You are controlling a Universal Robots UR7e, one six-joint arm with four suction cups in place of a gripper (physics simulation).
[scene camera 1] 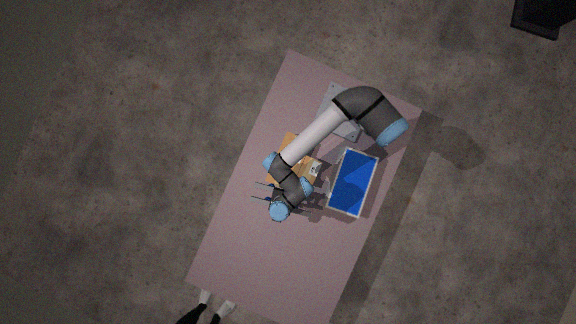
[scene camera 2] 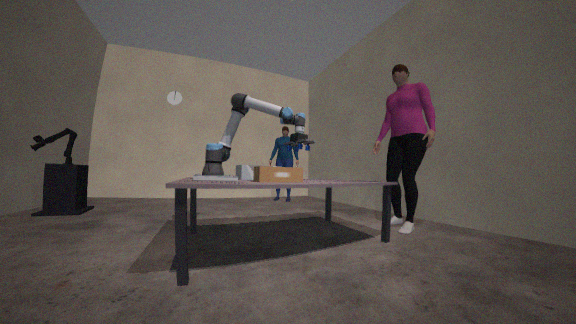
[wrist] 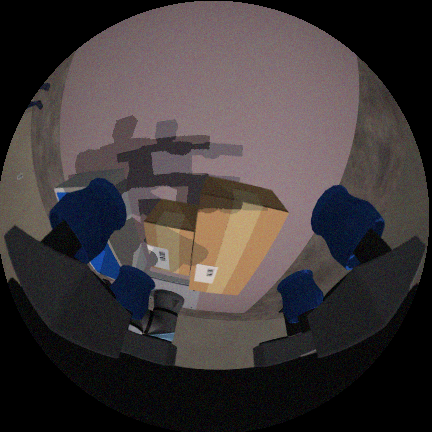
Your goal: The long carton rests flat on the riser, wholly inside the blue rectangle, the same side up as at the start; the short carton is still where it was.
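Places are measured from the arm's base along level axes (x ahead, y left, z up), in millimetres.
Where they show: hand, its tool point: (scene camera 2: 298, 150) (wrist: 218, 258); arm's base, origin of its link: (scene camera 2: 212, 175) (wrist: 168, 296).
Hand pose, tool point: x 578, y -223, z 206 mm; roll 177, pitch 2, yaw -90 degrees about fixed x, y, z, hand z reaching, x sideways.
Observation:
Each offset is from my tool point to the centre of the thing. Level surfaces: height alone.
The long carton @(dx -184, dy -20, dz -188 mm) (scene camera 2: 275, 172) (wrist: 237, 245), orange-brown with a lighter stripe and a white label, lies flat on the table; in scene camera 1 the arm covers most of it. The short carton @(dx -160, dy +108, dz -188 mm) (scene camera 1: 310, 175) (wrist: 175, 237) lies close beside it, on the riser side. The grey riser @(dx -162, dy +357, dz -179 mm) (scene camera 2: 243, 172) (wrist: 129, 245) stands on the table apart from both cartons, and the blue rectangle @(dx -162, dy +357, dz -119 mm) (scene camera 1: 354, 185) (wrist: 105, 262) with a pale border is on its top. My gripper (scene camera 1: 284, 200) (scene camera 2: 300, 146) (wrist: 218, 257) is open, its four blue cups touching nothing. It hangs well above the table, near the cartons' ends away from the base.
The arm's base plate (scene camera 1: 353, 134) (scene camera 2: 216, 178) (wrist: 187, 292) is bolted at one end of the pink table @(dz -239 mm) (scene camera 1: 250, 250) (scene camera 2: 350, 183) (wrist: 280, 110). A person in pink (scene camera 2: 410, 112) stands by the table's far end, and a person in blue (scene camera 2: 284, 149) stands behind it. A black pedestal (scene camera 2: 65, 189) carries another arm.

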